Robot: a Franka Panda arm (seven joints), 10 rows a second.
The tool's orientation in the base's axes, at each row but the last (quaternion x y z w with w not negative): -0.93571 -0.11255 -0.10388 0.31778; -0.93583 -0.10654 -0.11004 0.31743; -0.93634 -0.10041 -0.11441 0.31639; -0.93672 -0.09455 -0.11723 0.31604
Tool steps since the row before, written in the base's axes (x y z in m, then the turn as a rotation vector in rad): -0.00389 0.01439 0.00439 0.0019 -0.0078 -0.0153; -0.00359 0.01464 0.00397 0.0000 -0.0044 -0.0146; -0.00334 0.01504 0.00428 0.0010 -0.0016 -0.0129; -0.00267 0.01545 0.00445 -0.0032 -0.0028 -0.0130
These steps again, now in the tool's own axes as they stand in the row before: -0.00046 -0.01470 0.00501 -0.0034 0.0153 0.0073; -0.00044 -0.01459 0.00547 -0.0046 0.0117 0.0086; -0.00026 -0.01503 0.00544 -0.0028 0.0089 0.0091; 0.00029 -0.01529 0.00562 -0.0070 0.0088 0.0078
